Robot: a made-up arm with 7 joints.
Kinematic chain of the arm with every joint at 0, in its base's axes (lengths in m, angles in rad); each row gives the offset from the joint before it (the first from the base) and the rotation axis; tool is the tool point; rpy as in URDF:
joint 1: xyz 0 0 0 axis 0.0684 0.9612 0.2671
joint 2: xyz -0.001 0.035 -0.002 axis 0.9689 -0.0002 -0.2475
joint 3: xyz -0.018 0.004 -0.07 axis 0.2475 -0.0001 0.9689
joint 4: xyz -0.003 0 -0.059 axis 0.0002 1 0
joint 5: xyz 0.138 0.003 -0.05 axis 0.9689 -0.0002 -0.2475
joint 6: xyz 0.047 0 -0.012 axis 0.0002 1 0
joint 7: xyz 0.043 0 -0.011 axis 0.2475 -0.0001 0.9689
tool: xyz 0 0 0 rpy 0 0.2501 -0.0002
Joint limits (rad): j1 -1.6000..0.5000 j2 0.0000..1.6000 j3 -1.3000..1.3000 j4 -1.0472..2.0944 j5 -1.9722..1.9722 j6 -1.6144..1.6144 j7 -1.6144..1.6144
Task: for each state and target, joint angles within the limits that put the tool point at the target. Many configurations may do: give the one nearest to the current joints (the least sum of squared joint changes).
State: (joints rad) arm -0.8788 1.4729 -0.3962 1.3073 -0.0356 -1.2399 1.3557
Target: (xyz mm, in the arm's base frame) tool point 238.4 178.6 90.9
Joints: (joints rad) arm -1.0379 1.4942 -0.3135 0.5655 -0.0445 -1.5270 1.3557
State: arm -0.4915 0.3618 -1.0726 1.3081 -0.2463 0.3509 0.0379
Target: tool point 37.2 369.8 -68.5
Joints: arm -0.5843 1.0052 -1.2664 2.0741 -0.2003 0.5866 0.0379
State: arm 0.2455 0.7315 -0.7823 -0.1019 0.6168 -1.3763 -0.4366
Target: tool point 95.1 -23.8 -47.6
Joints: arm 0.1685 0.6085 -0.3855 -0.8516 0.3991 -1.5763 -0.4366
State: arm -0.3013 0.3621 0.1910 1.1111 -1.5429 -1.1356 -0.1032
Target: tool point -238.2 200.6 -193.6
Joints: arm 0.5000 0.4214 0.2811 1.5846 -1.6308 -1.1644 -0.1032
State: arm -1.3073 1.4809 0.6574 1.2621 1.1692 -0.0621 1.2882
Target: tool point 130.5 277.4 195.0
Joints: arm -1.1231 1.3090 0.7861 0.4989 1.1285 -0.2437 1.2882
